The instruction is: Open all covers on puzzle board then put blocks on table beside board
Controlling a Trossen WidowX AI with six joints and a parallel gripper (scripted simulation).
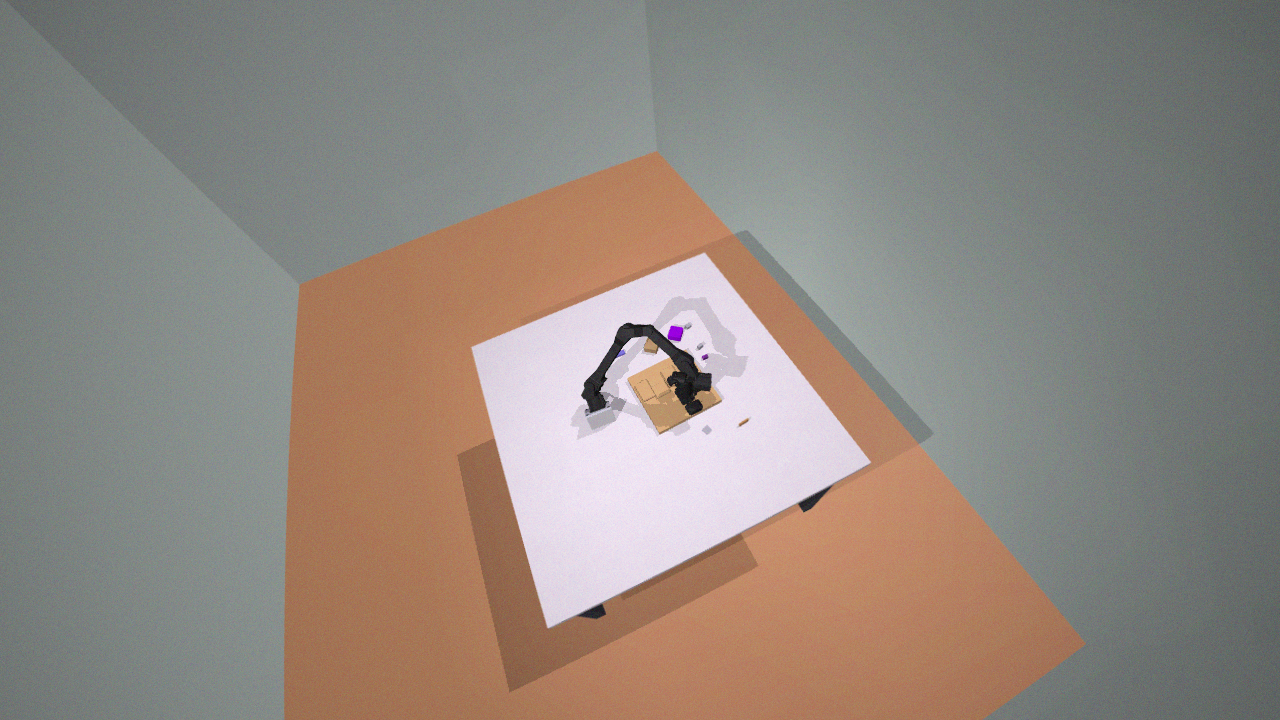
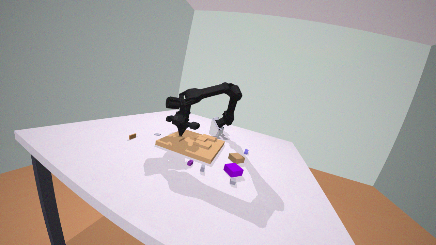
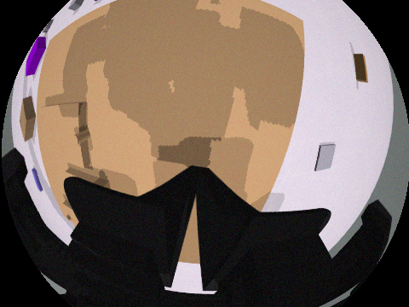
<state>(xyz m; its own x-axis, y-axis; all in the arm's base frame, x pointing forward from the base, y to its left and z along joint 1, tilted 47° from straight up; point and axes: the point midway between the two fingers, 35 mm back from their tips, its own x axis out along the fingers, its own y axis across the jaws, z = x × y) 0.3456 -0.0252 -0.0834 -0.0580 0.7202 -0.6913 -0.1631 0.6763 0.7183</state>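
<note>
The grey tile lies 40 mm ahead of my gripper tip, 130 mm to the right of it and 20 mm below it. Round my gripper tip: large purple block: 90 mm ahead, 360 mm to the left, 10 mm below; then small purple cube: 170 mm ahead, 190 mm to the left, 20 mm below; then brown box: 30 mm behind, 330 mm to the left, 10 mm below.
</note>
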